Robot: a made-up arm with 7 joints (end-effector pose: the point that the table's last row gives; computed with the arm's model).
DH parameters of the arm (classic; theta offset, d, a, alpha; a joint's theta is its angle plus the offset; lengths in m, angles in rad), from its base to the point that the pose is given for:
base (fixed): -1.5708 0.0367 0 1.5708
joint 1: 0 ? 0.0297 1.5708
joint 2: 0 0.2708 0.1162 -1.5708
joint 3: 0.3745 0 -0.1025 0
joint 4: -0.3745 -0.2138 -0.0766 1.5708
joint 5: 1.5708 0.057 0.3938 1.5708
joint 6: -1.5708 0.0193 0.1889 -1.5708
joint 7: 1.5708 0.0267 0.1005 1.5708
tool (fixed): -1.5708 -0.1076 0 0
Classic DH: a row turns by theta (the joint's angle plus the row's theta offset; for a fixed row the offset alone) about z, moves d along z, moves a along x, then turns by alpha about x.
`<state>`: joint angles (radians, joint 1 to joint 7).
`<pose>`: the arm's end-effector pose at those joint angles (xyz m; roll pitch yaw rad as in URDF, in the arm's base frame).
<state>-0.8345 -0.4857 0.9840 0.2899 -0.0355 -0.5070 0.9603</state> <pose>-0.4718 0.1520 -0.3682 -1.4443 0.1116 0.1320</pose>
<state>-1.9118 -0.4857 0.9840 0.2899 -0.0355 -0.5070 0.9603</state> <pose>-0.4718 0.4287 -0.0212 -0.3795 -0.0624 0.1611</pose>
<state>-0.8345 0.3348 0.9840 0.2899 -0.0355 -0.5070 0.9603</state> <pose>-0.5585 0.2441 -0.2667 -1.5568 0.7031 -0.4830</pose>
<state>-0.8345 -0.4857 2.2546 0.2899 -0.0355 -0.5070 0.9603</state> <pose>-0.4142 0.0341 -0.4085 -2.5434 -0.3730 -0.2034</pose>
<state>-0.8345 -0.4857 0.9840 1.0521 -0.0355 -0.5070 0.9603</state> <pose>-0.4675 0.1434 -0.3713 -2.1144 -0.1369 -0.1346</pose>
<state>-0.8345 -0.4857 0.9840 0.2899 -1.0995 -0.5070 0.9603</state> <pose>-0.2009 -0.0414 -0.1388 -1.6667 0.6601 0.9470</pose>
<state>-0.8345 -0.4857 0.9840 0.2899 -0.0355 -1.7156 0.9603</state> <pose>-0.4136 0.1579 -0.3784 -2.1094 1.0392 -0.9004</pose>
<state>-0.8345 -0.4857 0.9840 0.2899 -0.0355 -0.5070 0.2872</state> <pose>-0.4875 0.2419 -0.4020 -0.7712 0.1116 0.1320</pose>
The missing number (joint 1, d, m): 0.3576
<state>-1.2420 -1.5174 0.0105 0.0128 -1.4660 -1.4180 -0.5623</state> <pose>-0.1757 0.3048 -0.0397 -0.8089 0.3033 1.7045</pose>
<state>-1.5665 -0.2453 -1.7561 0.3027 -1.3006 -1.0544 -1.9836</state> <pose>-0.1641 0.1878 -0.1786 -0.5940 -1.1821 -1.8253</pose>
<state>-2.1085 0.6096 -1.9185 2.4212 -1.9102 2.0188 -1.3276</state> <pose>-0.4886 0.4605 -0.5846 -2.0220 0.5497 -1.3797</pose>
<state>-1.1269 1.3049 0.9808 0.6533 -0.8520 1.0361 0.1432</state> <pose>-0.5153 0.1558 0.0449 0.2456 0.2860 0.3734</pose>
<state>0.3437 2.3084 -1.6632 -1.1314 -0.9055 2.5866 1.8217</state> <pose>-0.1739 -0.3099 0.0073 -2.0074 0.7889 -0.2330</pose>
